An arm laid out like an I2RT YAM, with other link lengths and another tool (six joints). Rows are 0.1 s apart.
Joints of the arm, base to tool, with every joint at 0 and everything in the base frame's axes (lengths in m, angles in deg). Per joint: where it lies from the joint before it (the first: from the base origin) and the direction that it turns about. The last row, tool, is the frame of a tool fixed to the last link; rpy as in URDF.
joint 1: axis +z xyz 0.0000 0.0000 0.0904
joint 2: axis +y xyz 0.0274 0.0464 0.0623
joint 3: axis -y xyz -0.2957 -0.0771 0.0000
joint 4: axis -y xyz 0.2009 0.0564 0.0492
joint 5: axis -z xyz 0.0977 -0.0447 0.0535
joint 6: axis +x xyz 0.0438 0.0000 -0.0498
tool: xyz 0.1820 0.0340 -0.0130 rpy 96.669 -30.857 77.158
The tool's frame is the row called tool.
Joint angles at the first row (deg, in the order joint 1, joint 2, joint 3, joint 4, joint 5, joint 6):
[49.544, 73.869, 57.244, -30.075, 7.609, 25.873]
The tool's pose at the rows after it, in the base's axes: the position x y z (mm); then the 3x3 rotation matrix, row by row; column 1 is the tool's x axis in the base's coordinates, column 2 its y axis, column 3 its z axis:
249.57 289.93 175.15; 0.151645 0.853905 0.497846; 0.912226 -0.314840 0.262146; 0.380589 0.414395 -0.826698
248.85 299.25 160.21; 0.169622 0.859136 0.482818; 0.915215 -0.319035 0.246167; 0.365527 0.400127 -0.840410
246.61 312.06 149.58; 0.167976 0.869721 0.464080; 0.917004 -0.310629 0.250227; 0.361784 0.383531 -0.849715
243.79 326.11 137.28; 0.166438 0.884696 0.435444; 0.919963 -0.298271 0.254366; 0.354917 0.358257 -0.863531
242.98 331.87 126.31; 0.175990 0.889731 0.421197; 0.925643 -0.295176 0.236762; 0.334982 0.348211 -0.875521
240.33 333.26 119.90; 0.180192 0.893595 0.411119; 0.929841 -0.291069 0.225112; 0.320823 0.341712 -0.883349
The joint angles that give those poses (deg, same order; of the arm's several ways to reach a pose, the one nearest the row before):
[51.329, 75.451, 54.363, -27.130, 7.735, 29.115]
[52.928, 78.306, 53.613, -25.146, 8.803, 31.157]
[54.197, 81.061, 53.414, -23.046, 8.593, 32.287]
[55.209, 84.430, 53.792, -21.277, 7.729, 33.318]
[56.025, 86.885, 54.321, -20.919, 8.172, 34.291]
[56.580, 87.878, 54.409, -21.084, 8.402, 34.846]

